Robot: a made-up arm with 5 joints.
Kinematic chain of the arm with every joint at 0, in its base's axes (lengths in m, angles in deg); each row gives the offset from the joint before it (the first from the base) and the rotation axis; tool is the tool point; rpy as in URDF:
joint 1: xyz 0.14 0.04 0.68 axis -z
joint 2: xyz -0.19 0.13 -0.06 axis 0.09 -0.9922 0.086
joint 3: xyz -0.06 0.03 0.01 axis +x
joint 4: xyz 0.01 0.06 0 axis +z
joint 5: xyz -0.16 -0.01 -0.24 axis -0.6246 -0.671 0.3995
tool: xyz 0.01 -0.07 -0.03 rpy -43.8 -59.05 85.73
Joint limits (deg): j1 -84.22..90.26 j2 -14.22..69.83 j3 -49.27..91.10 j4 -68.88..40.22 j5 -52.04..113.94
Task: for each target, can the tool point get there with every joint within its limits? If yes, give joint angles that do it. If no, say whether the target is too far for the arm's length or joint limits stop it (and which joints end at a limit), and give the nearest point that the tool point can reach.
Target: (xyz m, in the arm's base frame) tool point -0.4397 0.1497 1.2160
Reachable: no: too far | nearest point -0.3909 0.1405 0.8887 | short by 0.331 m
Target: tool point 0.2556 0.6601 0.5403
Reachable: yes | joints 52.81 24.42 68.04 -34.64 -37.90
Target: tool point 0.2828 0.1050 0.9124
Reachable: no: joint limits stop it (at a limit: joint 1, joint 2, joint 3, joint 4, joint 5) | nearest point 0.4699 0.2953 0.8398 | short by 0.277 m
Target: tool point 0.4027 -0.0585 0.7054
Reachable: no: joint limits stop it (at a limit: joint 1, joint 2, joint 4) | nearest point 0.3877 0.0614 0.4520 | short by 0.281 m
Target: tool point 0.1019 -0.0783 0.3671
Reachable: yes | joints -58.41 55.36 -33.89 18.21 -5.81
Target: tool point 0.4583 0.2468 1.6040
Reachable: no: too far | nearest point 0.5931 0.3344 0.8887 | short by 0.733 m
